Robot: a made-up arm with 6 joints.
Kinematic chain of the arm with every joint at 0, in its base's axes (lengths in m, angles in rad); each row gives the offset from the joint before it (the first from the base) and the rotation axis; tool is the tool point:
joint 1: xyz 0 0 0.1 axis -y
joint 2: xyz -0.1 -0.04 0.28 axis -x
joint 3: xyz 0.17 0.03 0 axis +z
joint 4: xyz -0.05 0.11 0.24 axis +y
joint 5: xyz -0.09 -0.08 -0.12 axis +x
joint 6: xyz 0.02 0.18 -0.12 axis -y
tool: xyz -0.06 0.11 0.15
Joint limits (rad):
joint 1: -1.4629..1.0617
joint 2: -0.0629..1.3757
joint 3: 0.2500..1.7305
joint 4: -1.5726..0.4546
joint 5: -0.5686..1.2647
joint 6: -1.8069..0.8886
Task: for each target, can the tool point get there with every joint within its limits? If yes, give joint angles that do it. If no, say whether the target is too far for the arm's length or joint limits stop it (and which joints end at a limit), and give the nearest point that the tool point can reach.
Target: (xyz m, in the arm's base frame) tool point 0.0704 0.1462 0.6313
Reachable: yes | joints -0.4946 0.0676 0.7544 -0.9186 0.4127 -0.6199
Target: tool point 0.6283 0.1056 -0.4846
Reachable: no: joint limits stop it (at a limit: joint 1, joint 2, joint 3, joint 5, joint 6) | nearest point 0.5897 0.2672 -0.1615 | short by 0.363 m
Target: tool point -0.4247 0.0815 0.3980
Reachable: yes | joints 0.3499 0.8615 1.0596 -0.3297 0.5024 0.4589
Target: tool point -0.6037 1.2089 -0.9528
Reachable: no: too far | nearest point -0.3084 0.3508 -0.0489 | short by 1.281 m
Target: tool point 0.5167 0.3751 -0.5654
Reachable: no: joint limits stop it (at a limit: joint 1, joint 3, joint 5, joint 6) | nearest point 0.4631 0.3461 -0.1752 | short by 0.395 m
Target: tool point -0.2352 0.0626 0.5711
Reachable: yes | joints 0.2071 1.1301 1.3520 -1.1162 1.0130 -0.0344
